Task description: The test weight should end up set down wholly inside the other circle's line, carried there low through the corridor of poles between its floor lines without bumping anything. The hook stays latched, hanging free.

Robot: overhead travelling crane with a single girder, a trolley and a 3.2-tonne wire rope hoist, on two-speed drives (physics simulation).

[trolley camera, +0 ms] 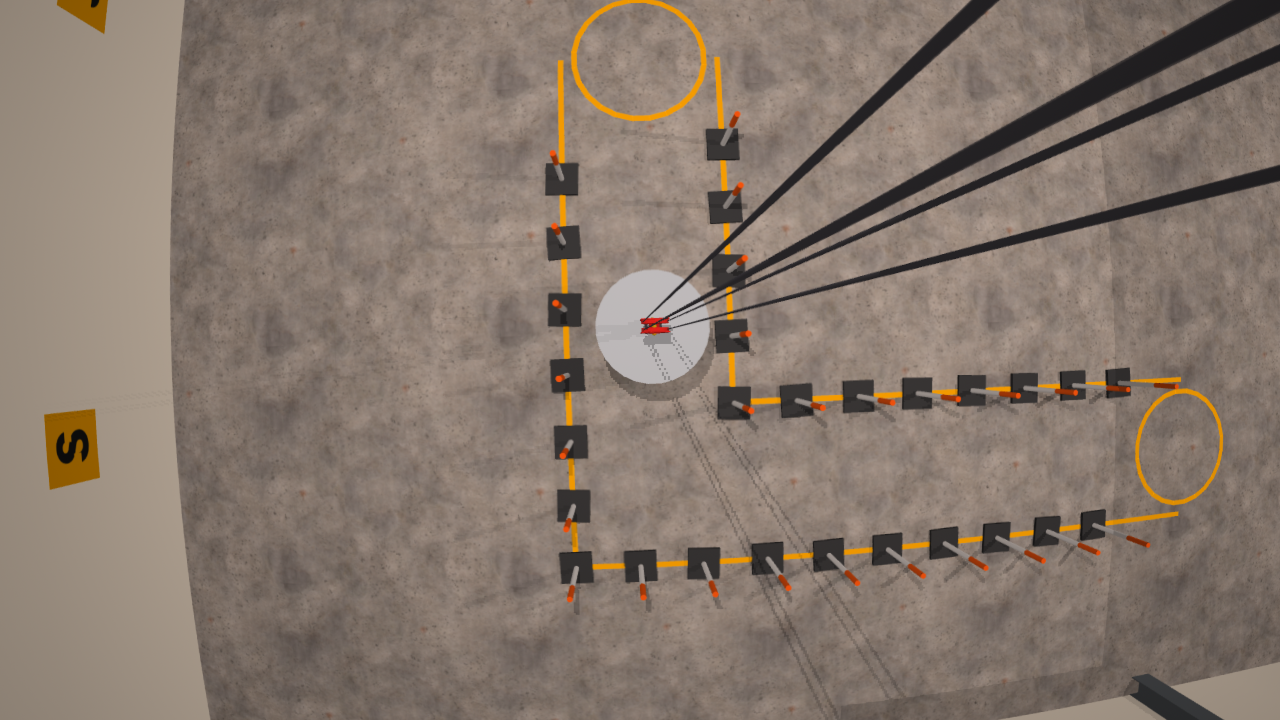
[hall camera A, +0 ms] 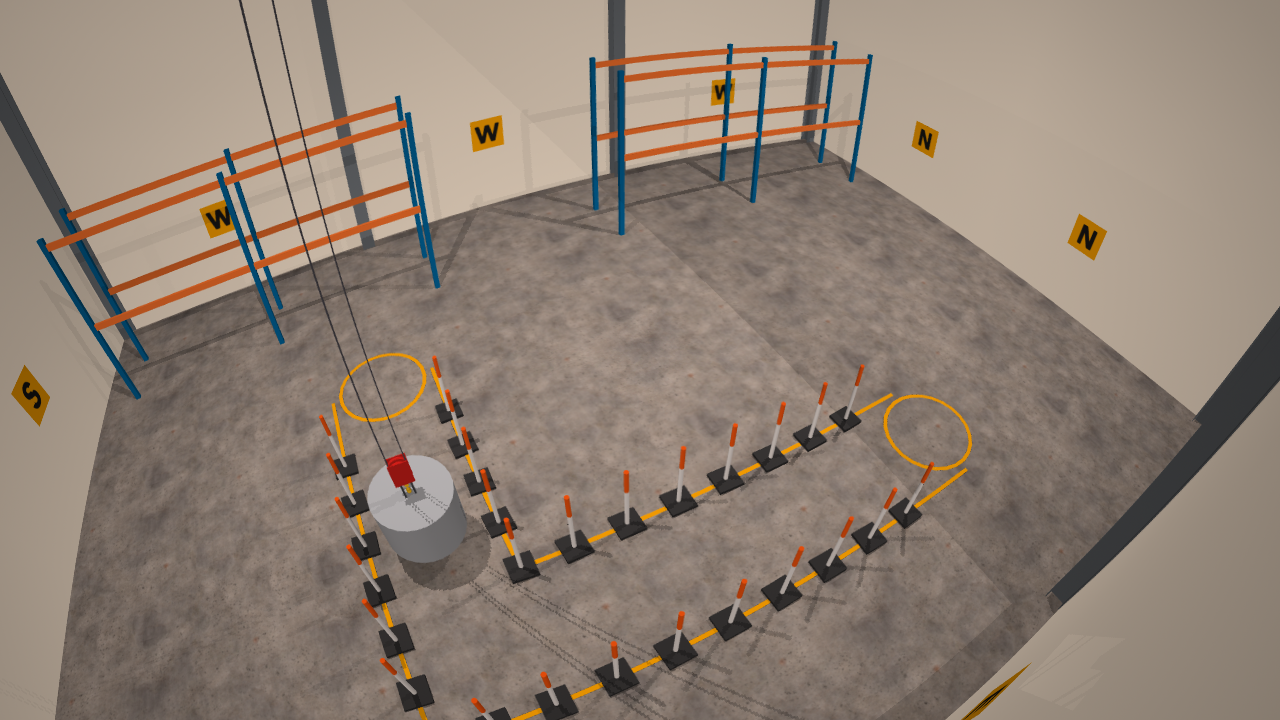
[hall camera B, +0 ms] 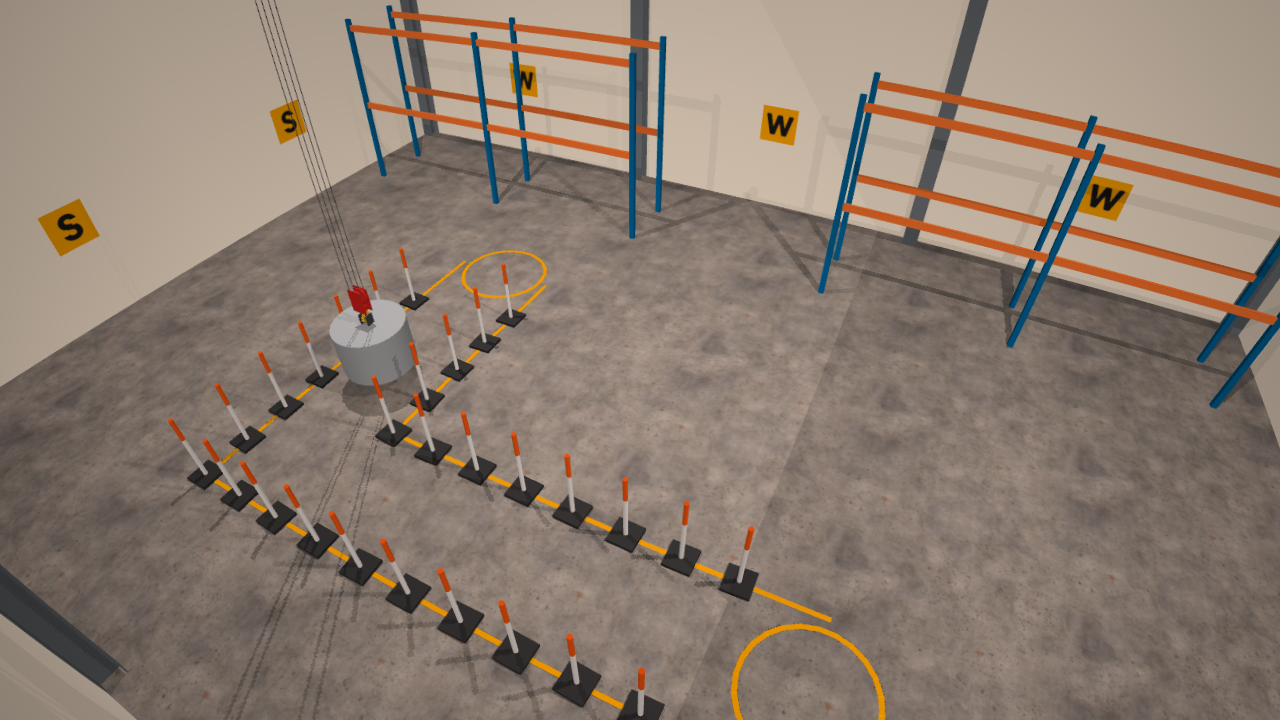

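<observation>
The grey cylindrical test weight [hall camera A: 418, 532] [hall camera B: 375, 356] [trolley camera: 626, 300] hangs upright a little above the floor, its shadow below it. It is between the two pole rows of the first leg, near the inner corner pole [hall camera A: 520, 565] [hall camera B: 392, 433] [trolley camera: 733, 402]. In the trolley view it shows apart from the bases on both sides, closer to the right row. My hook [hall camera A: 408, 489] [hall camera B: 365, 318] under the red block is shut on the weight's top fitting; its latch is too small to make out. The other circle [hall camera A: 971, 438] [hall camera B: 799, 625] [trolley camera: 1136, 447] lies at the second leg's far end.
The near circle [hall camera A: 341, 389] [hall camera B: 507, 251] [trolley camera: 639, 118] lies behind the weight at the first leg's end. Outer-row poles [hall camera A: 395, 639] [hall camera B: 247, 438] [trolley camera: 570, 441] bound the corner. Two blue and orange racks [hall camera A: 621, 152] [hall camera B: 632, 147] stand along the W wall.
</observation>
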